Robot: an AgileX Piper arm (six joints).
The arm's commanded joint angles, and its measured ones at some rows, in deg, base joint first. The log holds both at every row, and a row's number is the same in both.
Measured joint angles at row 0: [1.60 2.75 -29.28 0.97 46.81 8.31]
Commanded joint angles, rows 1 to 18: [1.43 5.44 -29.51 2.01 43.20 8.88]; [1.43 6.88 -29.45 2.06 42.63 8.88]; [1.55 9.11 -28.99 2.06 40.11 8.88]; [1.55 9.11 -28.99 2.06 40.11 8.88]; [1.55 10.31 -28.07 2.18 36.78 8.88]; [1.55 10.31 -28.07 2.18 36.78 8.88]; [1.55 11.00 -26.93 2.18 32.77 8.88]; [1.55 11.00 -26.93 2.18 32.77 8.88]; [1.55 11.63 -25.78 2.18 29.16 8.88]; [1.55 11.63 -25.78 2.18 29.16 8.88]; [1.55 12.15 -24.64 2.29 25.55 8.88]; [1.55 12.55 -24.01 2.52 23.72 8.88]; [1.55 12.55 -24.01 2.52 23.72 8.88]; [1.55 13.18 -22.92 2.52 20.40 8.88]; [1.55 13.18 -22.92 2.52 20.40 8.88]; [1.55 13.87 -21.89 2.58 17.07 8.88]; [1.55 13.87 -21.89 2.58 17.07 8.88]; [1.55 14.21 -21.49 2.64 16.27 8.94]
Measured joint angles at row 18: [1.60 13.69 -22.17 2.35 19.82 8.42]
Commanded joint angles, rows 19 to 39: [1.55 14.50 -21.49 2.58 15.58 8.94]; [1.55 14.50 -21.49 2.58 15.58 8.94]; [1.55 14.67 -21.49 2.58 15.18 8.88]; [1.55 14.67 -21.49 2.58 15.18 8.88]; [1.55 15.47 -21.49 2.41 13.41 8.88]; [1.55 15.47 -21.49 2.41 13.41 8.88]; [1.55 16.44 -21.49 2.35 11.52 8.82]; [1.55 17.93 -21.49 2.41 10.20 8.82]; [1.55 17.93 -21.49 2.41 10.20 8.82]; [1.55 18.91 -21.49 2.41 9.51 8.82]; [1.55 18.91 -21.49 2.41 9.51 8.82]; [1.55 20.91 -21.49 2.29 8.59 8.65]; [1.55 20.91 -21.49 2.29 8.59 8.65]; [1.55 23.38 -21.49 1.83 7.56 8.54]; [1.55 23.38 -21.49 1.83 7.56 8.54]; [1.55 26.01 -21.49 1.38 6.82 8.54]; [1.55 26.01 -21.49 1.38 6.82 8.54]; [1.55 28.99 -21.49 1.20 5.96 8.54]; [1.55 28.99 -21.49 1.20 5.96 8.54]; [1.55 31.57 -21.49 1.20 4.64 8.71]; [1.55 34.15 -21.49 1.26 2.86 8.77]
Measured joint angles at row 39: [1.60 31.17 -21.49 1.66 5.79 8.42]
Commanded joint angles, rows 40 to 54: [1.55 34.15 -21.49 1.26 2.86 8.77]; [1.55 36.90 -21.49 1.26 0.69 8.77]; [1.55 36.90 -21.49 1.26 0.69 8.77]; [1.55 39.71 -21.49 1.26 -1.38 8.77]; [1.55 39.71 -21.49 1.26 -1.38 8.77]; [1.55 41.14 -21.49 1.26 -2.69 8.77]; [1.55 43.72 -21.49 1.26 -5.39 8.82]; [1.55 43.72 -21.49 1.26 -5.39 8.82]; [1.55 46.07 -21.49 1.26 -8.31 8.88]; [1.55 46.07 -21.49 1.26 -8.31 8.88]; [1.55 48.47 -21.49 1.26 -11.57 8.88]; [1.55 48.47 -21.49 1.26 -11.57 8.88]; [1.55 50.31 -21.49 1.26 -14.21 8.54]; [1.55 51.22 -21.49 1.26 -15.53 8.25]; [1.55 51.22 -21.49 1.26 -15.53 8.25]
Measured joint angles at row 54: [1.60 50.08 -21.49 1.66 -12.26 8.42]
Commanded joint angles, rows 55 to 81: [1.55 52.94 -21.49 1.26 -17.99 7.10]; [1.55 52.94 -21.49 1.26 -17.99 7.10]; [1.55 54.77 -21.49 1.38 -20.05 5.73]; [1.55 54.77 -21.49 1.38 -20.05 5.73]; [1.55 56.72 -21.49 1.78 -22.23 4.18]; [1.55 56.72 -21.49 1.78 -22.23 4.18]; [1.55 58.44 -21.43 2.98 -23.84 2.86]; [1.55 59.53 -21.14 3.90 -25.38 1.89]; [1.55 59.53 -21.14 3.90 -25.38 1.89]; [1.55 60.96 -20.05 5.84 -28.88 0.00]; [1.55 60.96 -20.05 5.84 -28.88 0.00]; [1.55 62.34 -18.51 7.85 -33.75 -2.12]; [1.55 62.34 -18.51 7.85 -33.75 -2.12]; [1.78 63.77 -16.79 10.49 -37.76 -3.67]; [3.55 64.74 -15.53 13.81 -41.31 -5.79]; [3.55 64.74 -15.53 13.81 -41.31 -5.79]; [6.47 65.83 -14.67 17.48 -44.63 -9.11]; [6.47 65.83 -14.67 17.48 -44.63 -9.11]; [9.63 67.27 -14.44 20.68 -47.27 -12.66]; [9.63 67.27 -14.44 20.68 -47.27 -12.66]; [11.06 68.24 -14.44 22.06 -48.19 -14.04]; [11.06 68.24 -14.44 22.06 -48.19 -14.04]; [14.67 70.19 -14.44 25.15 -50.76 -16.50]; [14.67 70.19 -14.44 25.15 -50.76 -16.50]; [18.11 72.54 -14.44 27.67 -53.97 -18.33]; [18.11 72.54 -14.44 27.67 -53.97 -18.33]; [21.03 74.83 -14.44 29.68 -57.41 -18.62]
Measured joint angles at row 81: [17.42 72.36 -14.50 26.47 -52.25 -16.50]
